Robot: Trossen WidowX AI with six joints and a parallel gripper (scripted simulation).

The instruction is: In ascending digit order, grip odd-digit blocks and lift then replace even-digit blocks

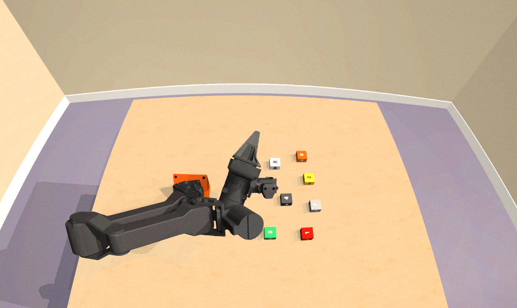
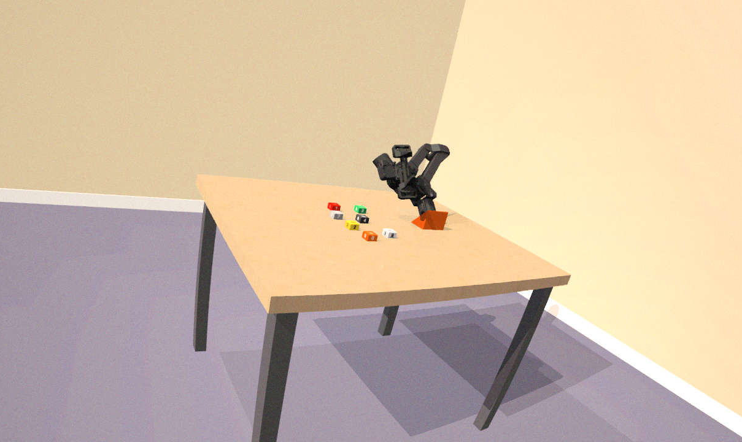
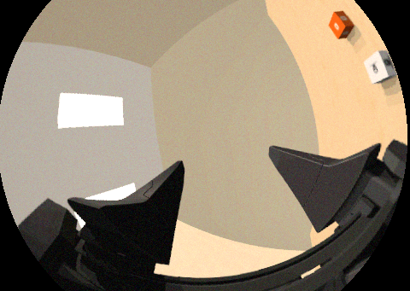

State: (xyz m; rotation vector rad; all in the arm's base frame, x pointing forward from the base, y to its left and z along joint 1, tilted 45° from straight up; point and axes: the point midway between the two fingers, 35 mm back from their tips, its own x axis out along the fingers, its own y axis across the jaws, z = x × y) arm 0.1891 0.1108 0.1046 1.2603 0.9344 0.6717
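Now: the orange block 17 cm ahead of my gripper tip, 7 cm to the left of it and 21 cm below it. Also, from my gripper tip: dark block: 9 cm ahead, 7 cm to the right, 21 cm below; then white block: 7 cm ahead, 5 cm to the left, 21 cm below; then yellow block: 17 cm ahead, 1 cm to the right, 21 cm below.
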